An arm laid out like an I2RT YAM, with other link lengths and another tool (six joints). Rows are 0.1 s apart.
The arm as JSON. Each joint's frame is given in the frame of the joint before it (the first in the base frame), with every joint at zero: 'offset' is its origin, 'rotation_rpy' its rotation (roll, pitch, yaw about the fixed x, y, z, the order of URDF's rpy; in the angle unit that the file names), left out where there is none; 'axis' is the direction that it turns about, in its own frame. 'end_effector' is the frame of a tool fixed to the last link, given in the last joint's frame.
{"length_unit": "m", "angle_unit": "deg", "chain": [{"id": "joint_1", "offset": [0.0, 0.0, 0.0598], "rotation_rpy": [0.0, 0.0, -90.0], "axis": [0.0, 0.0, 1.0]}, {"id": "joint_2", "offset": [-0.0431, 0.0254, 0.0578], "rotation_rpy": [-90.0, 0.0, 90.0], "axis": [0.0, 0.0, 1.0]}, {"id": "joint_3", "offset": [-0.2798, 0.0, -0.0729], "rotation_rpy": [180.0, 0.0, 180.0], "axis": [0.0, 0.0, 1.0]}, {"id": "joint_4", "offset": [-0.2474, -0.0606, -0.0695], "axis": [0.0, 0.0, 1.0]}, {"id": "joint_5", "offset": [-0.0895, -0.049, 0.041], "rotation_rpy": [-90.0, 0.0, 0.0], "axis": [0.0, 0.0, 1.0]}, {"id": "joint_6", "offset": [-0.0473, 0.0, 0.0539], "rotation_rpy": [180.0, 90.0, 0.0], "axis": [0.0, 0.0, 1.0]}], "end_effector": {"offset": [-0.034, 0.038, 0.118], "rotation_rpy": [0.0, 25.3, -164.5]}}
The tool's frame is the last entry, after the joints.
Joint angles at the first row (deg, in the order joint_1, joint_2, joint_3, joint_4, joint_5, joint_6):
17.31, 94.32, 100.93, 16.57, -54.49, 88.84
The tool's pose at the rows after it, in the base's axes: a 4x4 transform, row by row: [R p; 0 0 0 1], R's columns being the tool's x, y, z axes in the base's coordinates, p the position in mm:
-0.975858 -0.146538 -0.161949 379.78; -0.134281 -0.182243 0.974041 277.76; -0.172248 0.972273 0.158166 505.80; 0 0 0 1
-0.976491 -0.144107 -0.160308 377.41; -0.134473 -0.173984 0.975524 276.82; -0.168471 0.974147 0.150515 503.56; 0 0 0 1
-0.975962 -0.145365 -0.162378 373.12; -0.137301 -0.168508 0.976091 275.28; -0.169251 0.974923 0.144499 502.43; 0 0 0 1
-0.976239 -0.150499 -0.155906 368.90; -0.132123 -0.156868 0.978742 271.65; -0.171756 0.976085 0.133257 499.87; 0 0 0 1
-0.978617 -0.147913 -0.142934 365.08; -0.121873 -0.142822 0.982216 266.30; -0.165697 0.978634 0.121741 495.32; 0 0 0 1
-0.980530 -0.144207 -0.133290 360.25; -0.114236 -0.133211 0.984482 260.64; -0.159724 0.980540 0.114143 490.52; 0 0 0 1
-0.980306 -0.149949 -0.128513 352.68; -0.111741 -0.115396 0.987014 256.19; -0.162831 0.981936 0.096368 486.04; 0 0 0 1
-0.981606 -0.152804 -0.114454 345.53; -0.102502 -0.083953 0.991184 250.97; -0.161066 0.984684 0.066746 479.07; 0 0 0 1
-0.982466 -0.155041 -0.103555 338.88; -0.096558 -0.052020 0.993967 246.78; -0.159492 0.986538 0.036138 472.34; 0 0 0 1
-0.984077 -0.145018 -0.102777 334.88; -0.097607 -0.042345 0.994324 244.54; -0.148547 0.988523 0.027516 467.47; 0 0 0 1
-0.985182 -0.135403 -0.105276 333.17; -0.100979 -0.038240 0.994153 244.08; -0.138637 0.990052 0.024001 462.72; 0 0 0 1
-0.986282 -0.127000 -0.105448 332.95; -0.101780 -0.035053 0.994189 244.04; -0.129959 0.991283 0.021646 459.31; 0 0 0 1
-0.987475 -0.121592 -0.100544 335.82; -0.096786 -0.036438 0.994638 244.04; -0.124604 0.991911 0.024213 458.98; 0 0 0 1
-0.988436 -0.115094 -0.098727 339.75; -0.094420 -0.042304 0.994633 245.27; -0.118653 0.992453 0.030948 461.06; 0 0 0 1
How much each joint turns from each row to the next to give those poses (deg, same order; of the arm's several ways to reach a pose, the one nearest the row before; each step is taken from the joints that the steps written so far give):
0.01, -0.67, -0.19, -1.72, -0.09, -1.34
-0.01, -0.61, -0.52, -0.94, -0.09, -0.70
-0.04, -0.90, -0.85, -0.46, -0.26, -0.47
-0.24, -1.33, -1.23, -1.02, -0.07, -1.19
-0.46, -1.57, -1.62, -1.35, 0.05, -1.15
-0.54, -1.73, -2.11, -0.55, -0.13, -0.62
-0.25, -1.94, -1.69, -1.69, -0.24, -1.78
-0.22, -2.03, -1.22, -3.74, 0.17, -3.09
-0.09, -1.67, -0.72, -3.89, 0.19, -3.12
-0.15, -0.92, -0.99, -1.15, -0.20, -0.63
-0.03, -0.42, -0.95, -0.18, -0.20, -0.13
0.00, -0.11, -0.49, -0.22, -0.02, -0.09
-0.09, 0.40, 0.24, 0.14, 0.21, 0.30
0.00, 0.86, 0.90, 0.28, 0.15, 0.73

